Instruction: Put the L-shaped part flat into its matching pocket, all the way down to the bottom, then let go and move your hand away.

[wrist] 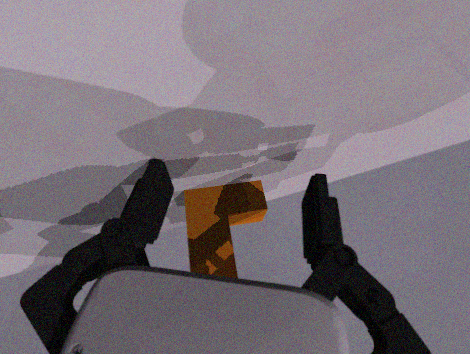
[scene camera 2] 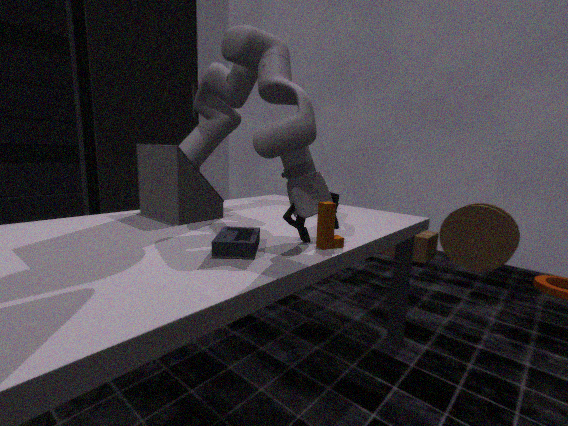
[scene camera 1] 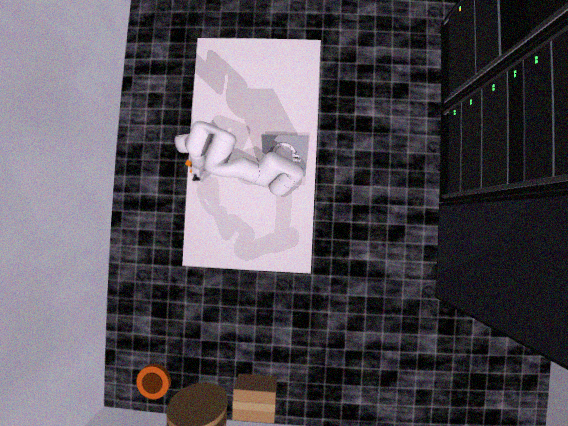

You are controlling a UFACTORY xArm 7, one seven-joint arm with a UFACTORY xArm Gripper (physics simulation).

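Frame: origin at the arm's base, x ahead, y right, z down, level; millimetres.
Seen in the pictures: gripper, fingertip midpoint: (wrist: 236, 180) (scene camera 1: 201, 173); arm's base at its link origin: (scene camera 2: 178, 168) (scene camera 1: 284, 153).
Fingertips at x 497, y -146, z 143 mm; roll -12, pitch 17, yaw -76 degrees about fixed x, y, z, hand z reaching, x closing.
Pixels of each thing's middle, then the offset from my fingertips to it. Level surfaces: height alone.
- orange L-shaped part at the middle of its body: (wrist: 233, 261) (scene camera 2: 331, 224) (scene camera 1: 191, 167) dy +23, dx +47, dz -39 mm
- dark grey pocket block at the middle of its body: (scene camera 2: 237, 241) dy +210, dx -74, dz -3 mm
- white table at its surface level: dz +16 mm
The orange L-shaped part (scene camera 1: 188, 163) (scene camera 2: 326, 225) (wrist: 210, 215) stands upright near the table's edge, its long leg vertical and its short foot at the bottom, pointing right in scene camera 2. My gripper (scene camera 2: 321, 233) (wrist: 236, 180) is open, with nothing between its fingers. It is tilted low over the table, close to the part. In the wrist view the part shows between and below the two spread fingers, its lower portion hidden by the gripper body. The dark grey pocket block (scene camera 2: 235, 251) lies on the table left of the gripper; its recess shows in its top, but its outline is hard to make out.
The white table (scene camera 1: 250, 260) (scene camera 2: 125, 320) carries the grey wedge-shaped arm base (scene camera 2: 159, 185). The table's edge runs close beside the part. Off the table are a round brown object (scene camera 1: 197, 405) (scene camera 2: 480, 237), a wooden box (scene camera 1: 254, 406) (scene camera 2: 425, 246) and an orange ring (scene camera 1: 140, 382) (scene camera 2: 550, 287).
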